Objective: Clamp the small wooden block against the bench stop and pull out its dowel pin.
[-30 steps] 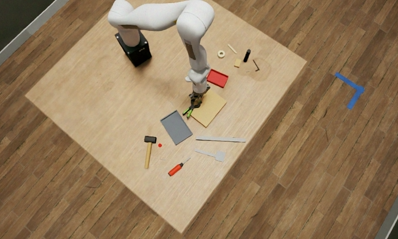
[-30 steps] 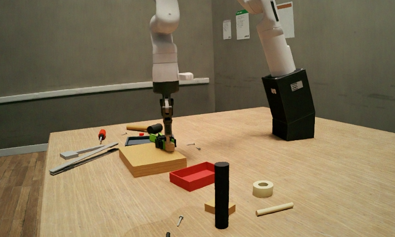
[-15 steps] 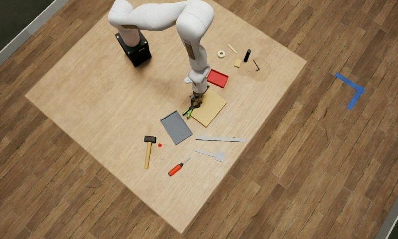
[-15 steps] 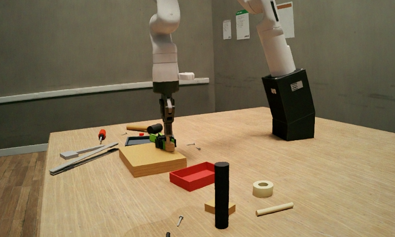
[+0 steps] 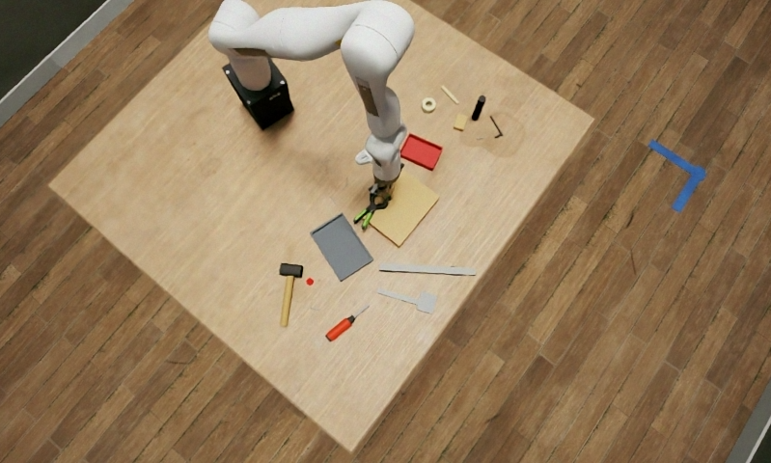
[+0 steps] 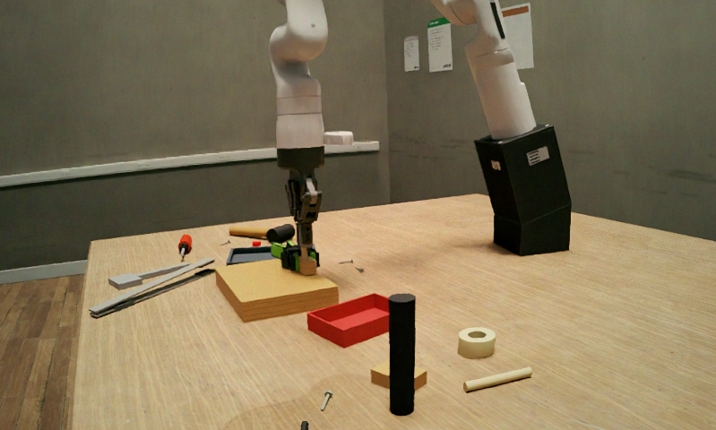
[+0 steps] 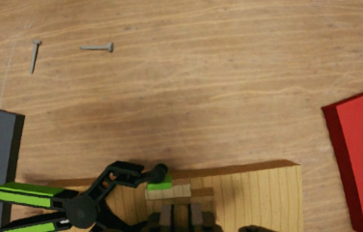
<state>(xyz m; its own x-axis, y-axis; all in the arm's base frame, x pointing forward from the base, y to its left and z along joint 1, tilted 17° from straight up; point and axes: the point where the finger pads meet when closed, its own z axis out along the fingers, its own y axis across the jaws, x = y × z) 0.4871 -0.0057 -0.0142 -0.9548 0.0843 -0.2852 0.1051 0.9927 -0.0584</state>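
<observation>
The dowel pin is 2 cm below my hand. Round my hand: wooden block: 5 cm below; tan bench board: 6 cm ahead, 1 cm to the right, 7 cm below; red tray: 18 cm to the left, 9 cm below.
</observation>
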